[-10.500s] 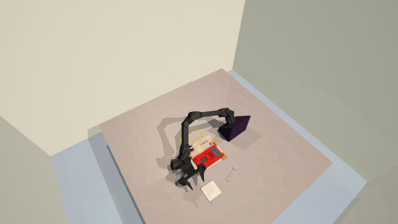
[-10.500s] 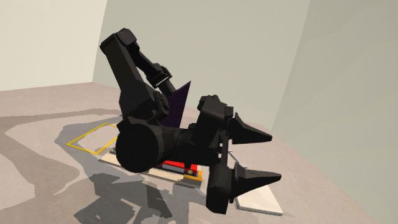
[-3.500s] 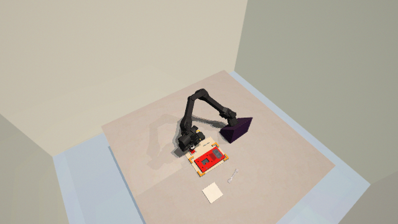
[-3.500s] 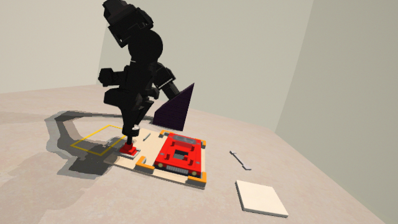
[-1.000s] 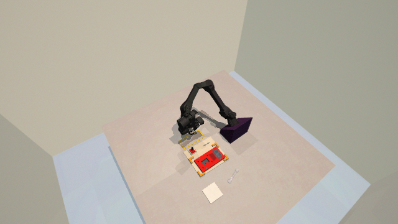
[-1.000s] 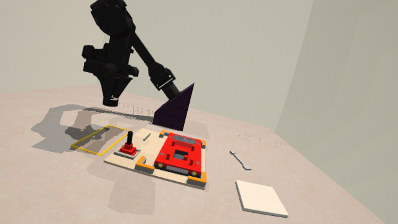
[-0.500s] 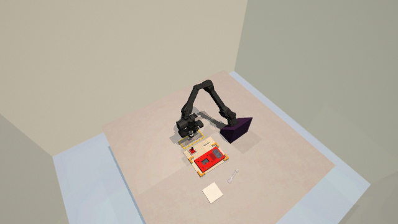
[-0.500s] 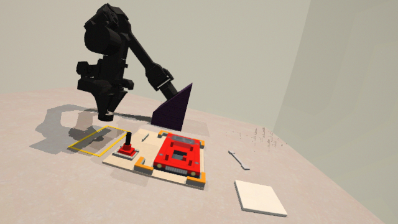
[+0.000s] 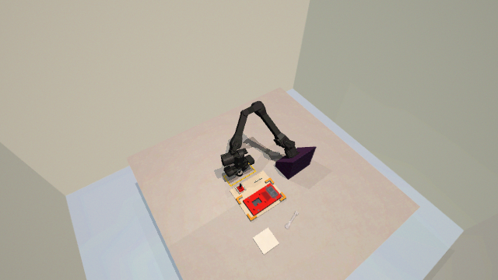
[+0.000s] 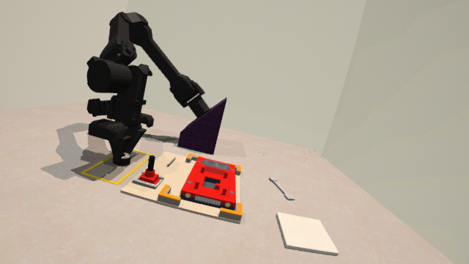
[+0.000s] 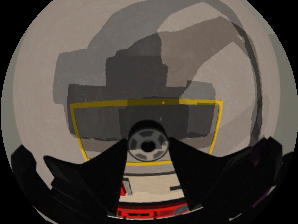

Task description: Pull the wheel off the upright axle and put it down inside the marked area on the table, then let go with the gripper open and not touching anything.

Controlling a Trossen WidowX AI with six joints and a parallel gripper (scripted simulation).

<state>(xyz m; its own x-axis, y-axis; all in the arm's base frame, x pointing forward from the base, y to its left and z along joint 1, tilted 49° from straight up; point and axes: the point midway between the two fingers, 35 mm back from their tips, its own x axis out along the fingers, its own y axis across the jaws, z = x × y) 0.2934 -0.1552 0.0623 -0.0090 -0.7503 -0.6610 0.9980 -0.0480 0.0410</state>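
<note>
The wheel is right at my gripper tip. The rest, counted from my gripper tip: grey wrench: 410 mm to the left, 60 mm behind, 10 mm below; then black upright axle: 90 mm to the left, 60 mm ahead, 20 mm above; then square plate: 410 mm to the left, 130 mm ahead, 10 mm below.
</note>
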